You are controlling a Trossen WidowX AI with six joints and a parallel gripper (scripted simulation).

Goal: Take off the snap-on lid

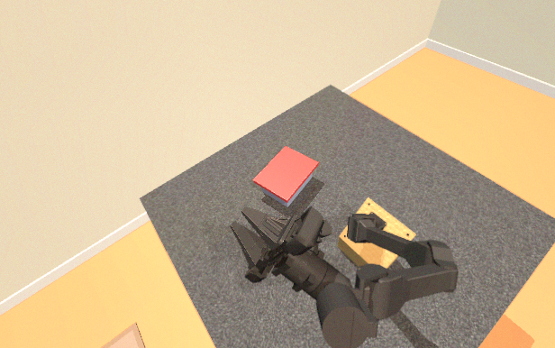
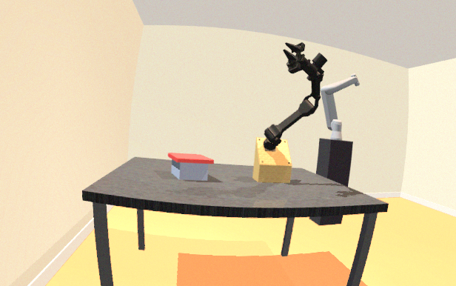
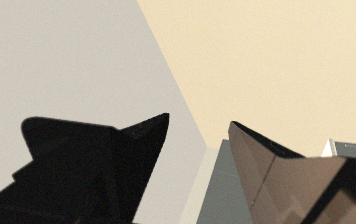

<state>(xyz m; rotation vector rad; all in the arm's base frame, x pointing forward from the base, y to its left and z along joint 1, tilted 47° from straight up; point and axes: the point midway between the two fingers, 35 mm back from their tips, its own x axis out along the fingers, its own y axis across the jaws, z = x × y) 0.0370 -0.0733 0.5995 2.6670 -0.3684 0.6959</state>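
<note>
My gripper tip is now 560 mm above the red lid, 370 mm to the left of it and 360 mm short of it. Round my gripper tip: storage box 610 mm below, 370 mm to the right, 360 mm ahead.
</note>
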